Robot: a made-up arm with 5 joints. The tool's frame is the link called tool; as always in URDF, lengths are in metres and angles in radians. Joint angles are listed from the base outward. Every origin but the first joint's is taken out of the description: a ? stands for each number. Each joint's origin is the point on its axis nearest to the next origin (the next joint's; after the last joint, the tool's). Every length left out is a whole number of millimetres.
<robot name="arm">
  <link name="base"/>
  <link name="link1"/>
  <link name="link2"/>
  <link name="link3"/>
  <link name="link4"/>
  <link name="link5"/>
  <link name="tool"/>
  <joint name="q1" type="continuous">
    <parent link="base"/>
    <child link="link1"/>
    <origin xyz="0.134 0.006 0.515" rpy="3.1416 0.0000 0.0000"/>
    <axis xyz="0 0 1"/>
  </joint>
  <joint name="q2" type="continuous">
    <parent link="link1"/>
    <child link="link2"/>
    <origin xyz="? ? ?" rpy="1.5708 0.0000 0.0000"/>
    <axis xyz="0 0 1"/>
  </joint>
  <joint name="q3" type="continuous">
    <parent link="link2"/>
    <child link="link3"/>
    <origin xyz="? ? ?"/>
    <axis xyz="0 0 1"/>
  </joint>
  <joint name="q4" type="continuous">
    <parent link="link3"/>
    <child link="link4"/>
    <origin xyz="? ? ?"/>
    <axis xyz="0 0 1"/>
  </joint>
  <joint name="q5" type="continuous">
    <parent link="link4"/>
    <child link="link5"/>
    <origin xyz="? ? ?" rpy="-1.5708 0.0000 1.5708"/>
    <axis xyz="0 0 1"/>
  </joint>
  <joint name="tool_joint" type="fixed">
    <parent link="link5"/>
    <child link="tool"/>
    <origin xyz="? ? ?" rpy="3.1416 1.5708 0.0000"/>
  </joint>
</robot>
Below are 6 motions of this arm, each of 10 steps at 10 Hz.
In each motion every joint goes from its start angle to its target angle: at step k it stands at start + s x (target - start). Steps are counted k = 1, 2, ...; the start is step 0. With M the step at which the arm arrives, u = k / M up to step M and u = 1 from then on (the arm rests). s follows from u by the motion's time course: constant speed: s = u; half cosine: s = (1 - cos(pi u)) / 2; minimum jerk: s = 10 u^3 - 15 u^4 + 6 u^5.
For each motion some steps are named. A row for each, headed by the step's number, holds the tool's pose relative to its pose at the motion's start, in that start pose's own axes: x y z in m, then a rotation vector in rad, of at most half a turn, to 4 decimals.
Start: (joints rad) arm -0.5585 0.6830 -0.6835 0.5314 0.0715
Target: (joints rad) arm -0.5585 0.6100 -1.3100 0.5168 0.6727
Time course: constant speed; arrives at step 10
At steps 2, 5, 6, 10:
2: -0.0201 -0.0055 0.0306 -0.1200 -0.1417 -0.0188
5: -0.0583 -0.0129 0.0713 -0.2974 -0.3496 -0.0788
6: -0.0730 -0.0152 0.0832 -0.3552 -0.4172 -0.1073
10: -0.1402 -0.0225 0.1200 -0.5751 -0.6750 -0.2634

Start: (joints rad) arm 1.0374 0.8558 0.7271 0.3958 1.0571
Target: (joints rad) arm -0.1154 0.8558 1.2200 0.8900 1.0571
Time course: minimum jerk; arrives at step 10
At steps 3, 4, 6, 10:
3: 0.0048 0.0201 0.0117 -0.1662 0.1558 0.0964
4: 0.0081 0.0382 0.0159 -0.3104 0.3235 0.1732
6: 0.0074 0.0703 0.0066 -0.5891 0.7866 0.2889
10: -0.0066 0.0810 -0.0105 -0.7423 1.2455 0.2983

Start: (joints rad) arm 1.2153 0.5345 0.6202 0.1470 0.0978
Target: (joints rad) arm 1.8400 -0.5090 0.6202 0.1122 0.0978
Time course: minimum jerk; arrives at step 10
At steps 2, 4, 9, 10:
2: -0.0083 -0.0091 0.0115 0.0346 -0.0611 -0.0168
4: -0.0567 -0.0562 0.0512 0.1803 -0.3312 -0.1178
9: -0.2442 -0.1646 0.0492 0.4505 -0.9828 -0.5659
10: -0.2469 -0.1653 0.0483 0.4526 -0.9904 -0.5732

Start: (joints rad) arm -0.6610 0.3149 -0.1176 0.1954 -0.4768
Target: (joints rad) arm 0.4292 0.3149 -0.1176 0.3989 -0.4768
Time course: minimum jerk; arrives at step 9
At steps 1, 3, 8, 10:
1: -0.0004 -0.0039 0.0017 0.0048 -0.0032 -0.0114
3: -0.0157 -0.0708 0.0279 0.0921 -0.0584 -0.2056
8: -0.1924 -0.2838 0.0513 0.5111 -0.2752 -0.9278
10: -0.1960 -0.2858 0.0507 0.5182 -0.2786 -0.9379

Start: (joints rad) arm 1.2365 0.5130 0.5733 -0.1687 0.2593
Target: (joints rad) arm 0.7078 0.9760 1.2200 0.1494 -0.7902
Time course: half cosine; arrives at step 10
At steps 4, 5, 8, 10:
4: -0.0165 0.0613 -0.0880 0.1856 0.4848 0.1111
5: -0.0373 0.0763 -0.1247 0.2441 0.7097 0.0766
8: -0.1138 0.0783 -0.1981 0.3090 1.2267 -0.2644
10: -0.1341 0.0719 -0.2091 0.3041 1.3178 -0.3940

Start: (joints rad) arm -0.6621 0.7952 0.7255 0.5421 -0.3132
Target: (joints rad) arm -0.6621 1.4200 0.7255 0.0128 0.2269
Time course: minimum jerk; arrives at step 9
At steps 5, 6, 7, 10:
5: 0.0637 -0.0281 -0.0549 -0.3258 0.0572 -0.0087
6: 0.0784 -0.0378 -0.0756 -0.4265 0.0757 -0.0076
7: 0.0872 -0.0449 -0.0912 -0.4985 0.0889 -0.0057
10: 0.0916 -0.0490 -0.1004 -0.5397 0.0966 -0.0042

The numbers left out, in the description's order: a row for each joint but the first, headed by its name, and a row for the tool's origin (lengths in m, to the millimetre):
q2: 0.028 0.037 0.000
q3: 0.044 -0.065 0.000
q4: 0.222 -0.028 0.000
q5: 0.035 -0.013 0.000
tool: 0.029 0.010 0.000

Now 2 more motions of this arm.
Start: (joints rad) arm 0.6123 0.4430 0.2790 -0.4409 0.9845
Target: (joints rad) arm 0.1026 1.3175 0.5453 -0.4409 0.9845
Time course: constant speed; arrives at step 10
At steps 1, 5, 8, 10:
1: -0.0012 0.0351 -0.0047 -0.0169 0.0230 0.1216
5: -0.0455 0.1562 -0.0343 -0.1386 0.1323 0.5932
8: -0.1082 0.2121 -0.0691 -0.2838 0.2375 0.9222
10: -0.1562 0.2276 -0.0969 -0.4046 0.3216 1.1248

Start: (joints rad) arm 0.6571 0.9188 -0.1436 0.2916 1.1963
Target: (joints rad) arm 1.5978 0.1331 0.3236 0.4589 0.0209
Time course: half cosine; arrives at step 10
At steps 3, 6, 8, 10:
3: -0.0274 -0.0167 -0.0556 0.4104 0.0703 -0.0735
6: -0.1052 -0.0126 -0.1648 1.2855 0.1792 -0.3102
8: -0.1552 0.0089 -0.2116 1.7558 0.2055 -0.4954
10: -0.1749 0.0197 -0.2262 1.9303 0.2069 -0.5782

